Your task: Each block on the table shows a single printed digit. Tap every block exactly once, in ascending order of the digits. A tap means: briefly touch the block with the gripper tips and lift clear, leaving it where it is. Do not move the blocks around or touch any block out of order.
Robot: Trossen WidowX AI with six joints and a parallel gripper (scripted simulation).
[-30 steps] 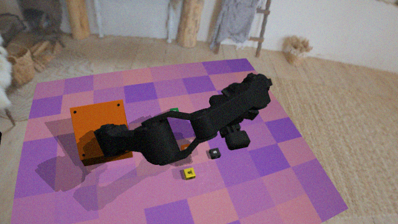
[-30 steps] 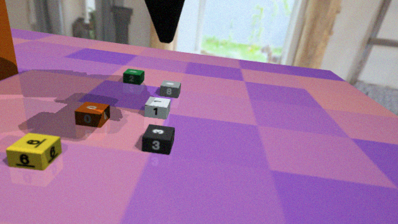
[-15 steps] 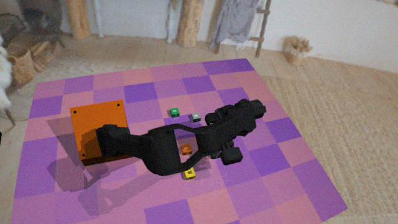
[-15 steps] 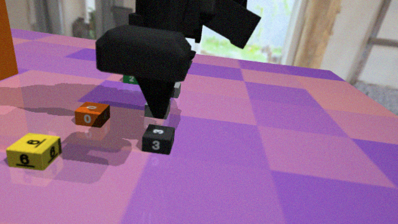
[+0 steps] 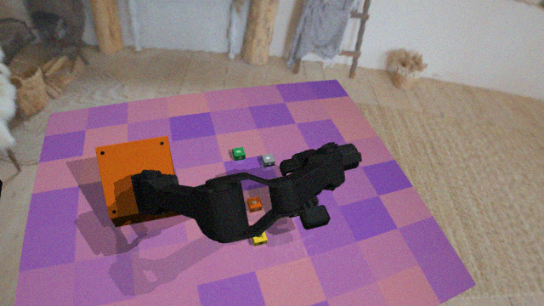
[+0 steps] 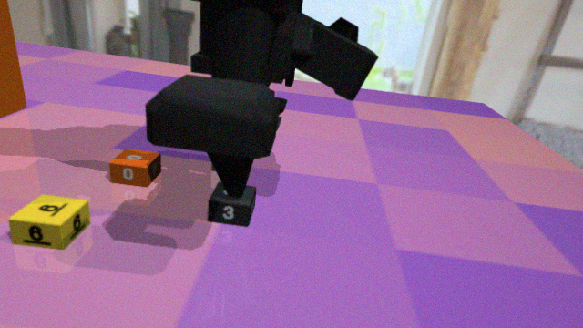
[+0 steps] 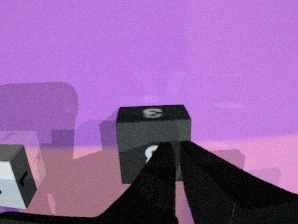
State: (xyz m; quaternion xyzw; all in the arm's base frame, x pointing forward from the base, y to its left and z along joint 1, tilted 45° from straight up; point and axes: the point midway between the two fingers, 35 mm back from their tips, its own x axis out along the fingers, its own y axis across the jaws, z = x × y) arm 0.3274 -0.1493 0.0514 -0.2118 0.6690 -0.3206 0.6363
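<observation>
My gripper tip is 1 cm to the right of the black 3 block and 1 cm above it. From my gripper tip the other things lie so: white 1 block: 1 cm behind, 10 cm to the left, 1 cm below; orange 0 block: 9 cm behind, 6 cm to the left, 1 cm below; yellow block: 12 cm behind, 3 cm to the right, 1 cm below.
</observation>
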